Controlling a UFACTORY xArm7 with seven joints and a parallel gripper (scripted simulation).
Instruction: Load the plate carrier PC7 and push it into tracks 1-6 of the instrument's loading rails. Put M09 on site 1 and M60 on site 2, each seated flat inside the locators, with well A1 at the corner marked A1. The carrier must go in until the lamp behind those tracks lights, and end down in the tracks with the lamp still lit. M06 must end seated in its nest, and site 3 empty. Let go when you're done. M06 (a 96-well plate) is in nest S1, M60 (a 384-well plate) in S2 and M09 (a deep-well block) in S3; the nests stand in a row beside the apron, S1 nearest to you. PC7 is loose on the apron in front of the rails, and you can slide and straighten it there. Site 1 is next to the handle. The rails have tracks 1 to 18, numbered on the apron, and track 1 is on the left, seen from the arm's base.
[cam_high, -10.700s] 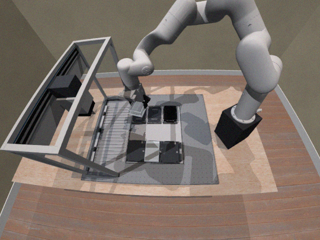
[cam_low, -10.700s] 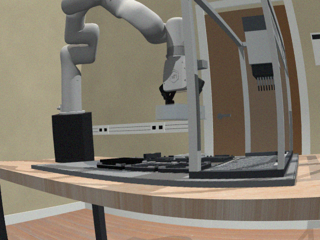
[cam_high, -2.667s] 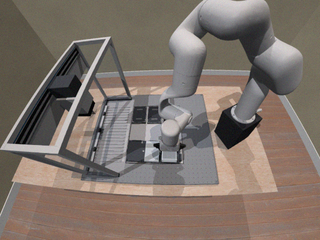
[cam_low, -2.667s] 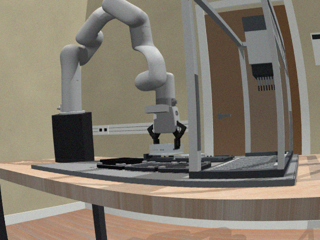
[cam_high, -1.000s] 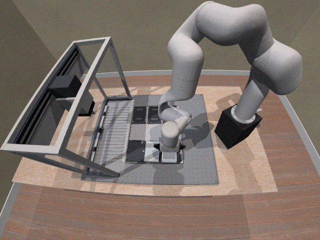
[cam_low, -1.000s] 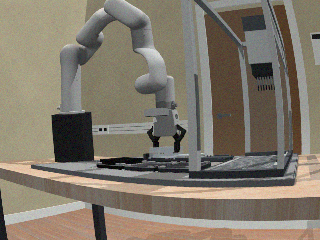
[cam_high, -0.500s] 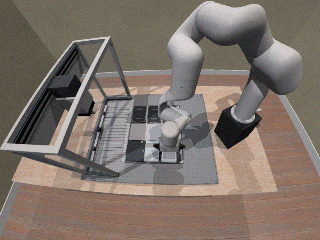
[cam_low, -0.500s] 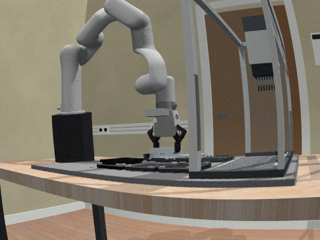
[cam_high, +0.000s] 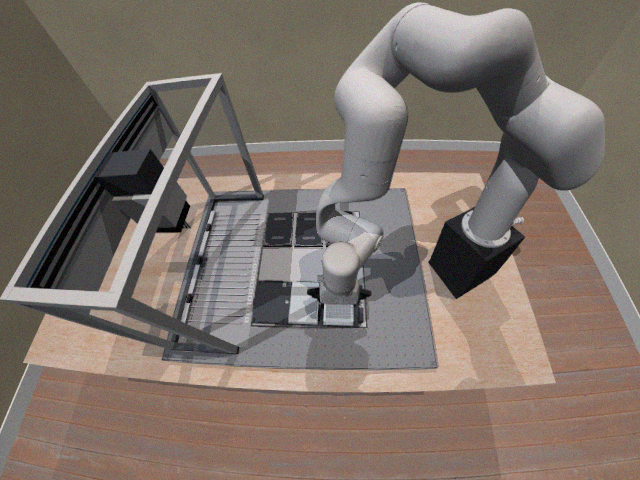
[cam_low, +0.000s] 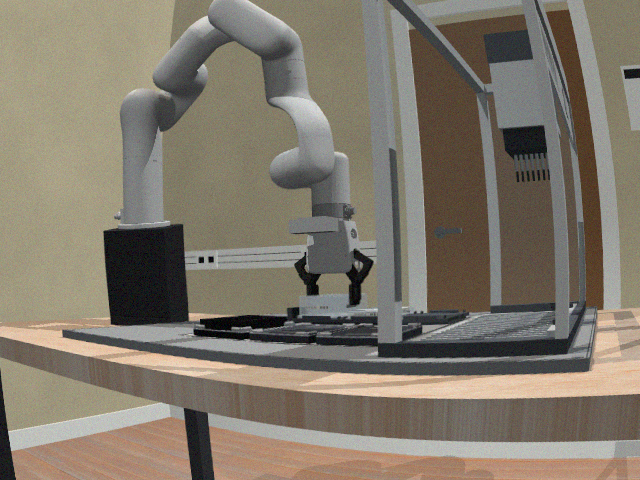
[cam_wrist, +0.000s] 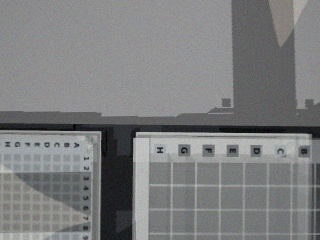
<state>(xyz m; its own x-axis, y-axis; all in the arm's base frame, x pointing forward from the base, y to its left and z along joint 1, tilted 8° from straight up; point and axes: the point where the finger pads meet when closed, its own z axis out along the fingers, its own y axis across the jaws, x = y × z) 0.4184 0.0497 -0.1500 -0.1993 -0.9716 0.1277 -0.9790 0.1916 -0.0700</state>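
Now: hand 10 mm above the deep-well block M09. Round my hand: 384-well plate M60: 100 mm ahead, 20 mm to the right, 20 mm below; then black plate m06: 60 mm behind, 270 mm to the right, 20 mm below; then dark carrier PC7: 100 mm ahead, 20 mm to the right, 30 mm below.
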